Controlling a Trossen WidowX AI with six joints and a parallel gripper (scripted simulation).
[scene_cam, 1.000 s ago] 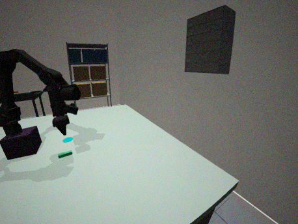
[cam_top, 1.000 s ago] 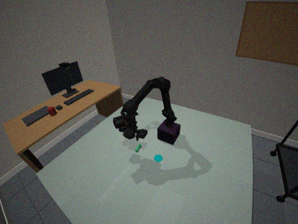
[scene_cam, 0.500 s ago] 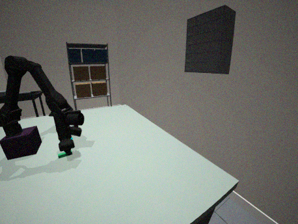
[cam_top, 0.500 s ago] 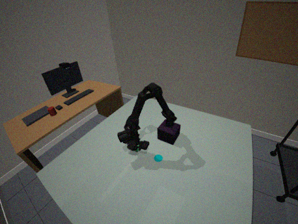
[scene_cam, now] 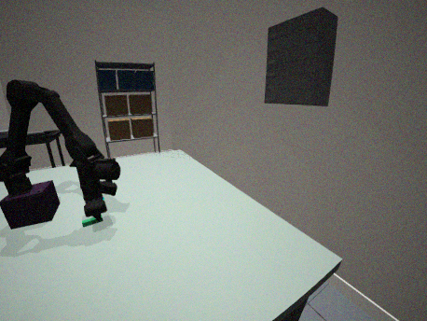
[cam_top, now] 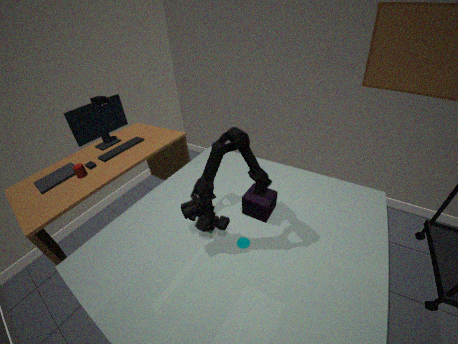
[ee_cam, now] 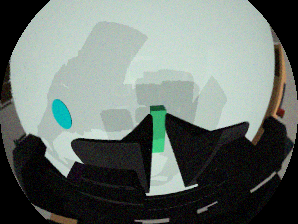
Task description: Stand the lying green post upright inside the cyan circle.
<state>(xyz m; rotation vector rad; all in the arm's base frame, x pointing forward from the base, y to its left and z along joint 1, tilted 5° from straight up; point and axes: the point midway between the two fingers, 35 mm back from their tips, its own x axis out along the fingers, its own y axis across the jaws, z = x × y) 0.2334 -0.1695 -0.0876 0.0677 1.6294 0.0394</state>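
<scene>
My gripper tip is 10 mm short of the cyan circle, 170 mm to the right of it and 10 mm above it. From my gripper tip the other things lie so: green post (20 mm behind).
</scene>
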